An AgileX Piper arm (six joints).
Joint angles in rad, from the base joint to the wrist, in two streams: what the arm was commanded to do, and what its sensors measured. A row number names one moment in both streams.
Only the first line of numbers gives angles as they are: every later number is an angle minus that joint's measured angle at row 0.
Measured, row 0:
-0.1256, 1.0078, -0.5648, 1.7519, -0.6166, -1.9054
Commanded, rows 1 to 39:
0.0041, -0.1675, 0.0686, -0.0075, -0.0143, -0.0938
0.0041, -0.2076, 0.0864, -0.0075, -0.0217, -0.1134
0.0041, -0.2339, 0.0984, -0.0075, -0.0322, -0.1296
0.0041, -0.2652, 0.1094, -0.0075, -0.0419, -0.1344
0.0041, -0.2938, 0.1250, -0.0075, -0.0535, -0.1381
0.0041, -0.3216, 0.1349, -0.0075, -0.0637, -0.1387
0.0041, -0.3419, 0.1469, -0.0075, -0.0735, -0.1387
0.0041, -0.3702, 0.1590, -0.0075, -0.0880, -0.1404
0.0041, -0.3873, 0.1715, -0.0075, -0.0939, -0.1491
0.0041, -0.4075, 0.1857, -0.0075, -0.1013, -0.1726
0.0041, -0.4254, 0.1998, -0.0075, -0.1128, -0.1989
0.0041, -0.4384, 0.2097, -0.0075, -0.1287, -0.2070
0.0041, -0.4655, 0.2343, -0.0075, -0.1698, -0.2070
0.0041, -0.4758, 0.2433, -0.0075, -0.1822, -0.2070
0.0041, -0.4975, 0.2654, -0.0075, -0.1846, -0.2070
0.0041, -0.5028, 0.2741, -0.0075, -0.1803, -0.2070
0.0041, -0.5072, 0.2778, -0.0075, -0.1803, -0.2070
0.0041, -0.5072, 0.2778, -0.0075, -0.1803, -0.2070
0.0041, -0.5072, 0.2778, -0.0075, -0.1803, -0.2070
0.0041, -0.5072, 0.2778, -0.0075, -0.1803, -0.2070
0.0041, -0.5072, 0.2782, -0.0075, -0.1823, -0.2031
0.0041, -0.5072, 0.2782, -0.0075, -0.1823, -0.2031
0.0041, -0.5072, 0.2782, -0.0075, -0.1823, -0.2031
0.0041, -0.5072, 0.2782, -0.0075, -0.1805, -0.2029
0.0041, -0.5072, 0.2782, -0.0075, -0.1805, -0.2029
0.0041, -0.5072, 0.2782, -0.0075, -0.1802, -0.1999
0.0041, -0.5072, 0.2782, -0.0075, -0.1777, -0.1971
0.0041, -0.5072, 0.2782, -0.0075, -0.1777, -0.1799
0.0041, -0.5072, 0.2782, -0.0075, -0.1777, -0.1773
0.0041, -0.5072, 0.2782, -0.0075, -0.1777, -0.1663
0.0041, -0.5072, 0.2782, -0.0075, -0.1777, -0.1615
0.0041, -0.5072, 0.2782, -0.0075, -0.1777, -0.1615
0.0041, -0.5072, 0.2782, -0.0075, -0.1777, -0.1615
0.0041, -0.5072, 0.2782, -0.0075, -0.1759, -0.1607
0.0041, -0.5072, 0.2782, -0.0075, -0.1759, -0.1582
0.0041, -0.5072, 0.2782, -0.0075, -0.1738, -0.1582
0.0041, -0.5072, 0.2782, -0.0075, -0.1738, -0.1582
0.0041, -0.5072, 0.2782, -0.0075, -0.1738, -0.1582
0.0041, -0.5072, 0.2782, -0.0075, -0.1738, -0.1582
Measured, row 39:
0.0071, -0.4963, 0.2869, 0.0039, -0.1543, -0.1672
